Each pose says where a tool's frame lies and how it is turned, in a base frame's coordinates. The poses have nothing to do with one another.
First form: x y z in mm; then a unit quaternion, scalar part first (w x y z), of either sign.
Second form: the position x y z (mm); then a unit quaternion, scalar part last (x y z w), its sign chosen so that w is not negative. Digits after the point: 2 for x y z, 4 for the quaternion.
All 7 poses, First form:
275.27 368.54 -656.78 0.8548 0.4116 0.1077 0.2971
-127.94 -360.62 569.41 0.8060 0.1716 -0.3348 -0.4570
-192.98 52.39 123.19 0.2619 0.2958 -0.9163 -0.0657
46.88 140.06 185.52 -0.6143 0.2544 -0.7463 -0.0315
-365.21 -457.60 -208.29 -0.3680 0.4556 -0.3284 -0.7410
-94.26 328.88 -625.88 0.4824 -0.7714 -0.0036 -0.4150
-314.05 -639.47 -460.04 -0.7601 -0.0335 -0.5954 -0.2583
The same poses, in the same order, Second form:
275.27 368.54 -656.78 0.4116 0.1077 0.2971 0.8548
-127.94 -360.62 569.41 0.1716 -0.3348 -0.4570 0.8060
-192.98 52.39 123.19 0.2958 -0.9163 -0.0657 0.2619
46.88 140.06 185.52 -0.2544 0.7463 0.0315 0.6143
-365.21 -457.60 -208.29 -0.4556 0.3284 0.7410 0.3680
-94.26 328.88 -625.88 -0.7714 -0.0036 -0.4150 0.4824
-314.05 -639.47 -460.04 0.0335 0.5954 0.2583 0.7601

